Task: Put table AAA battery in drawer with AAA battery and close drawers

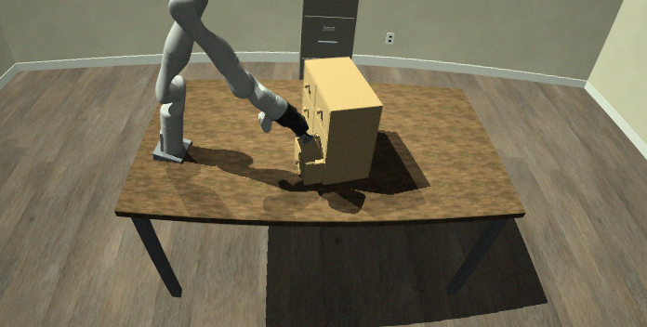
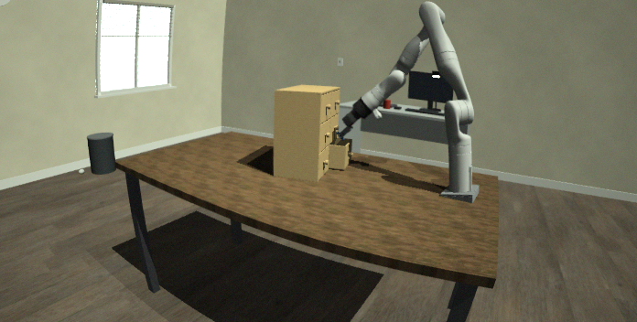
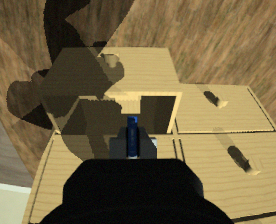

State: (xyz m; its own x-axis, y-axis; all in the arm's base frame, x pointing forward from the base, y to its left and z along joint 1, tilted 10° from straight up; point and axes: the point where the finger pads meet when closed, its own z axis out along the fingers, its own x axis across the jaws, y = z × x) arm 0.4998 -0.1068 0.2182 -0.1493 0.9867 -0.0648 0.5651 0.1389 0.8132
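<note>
My hand is 10 mm short of the blue AAA battery and 10 mm above it.
</note>
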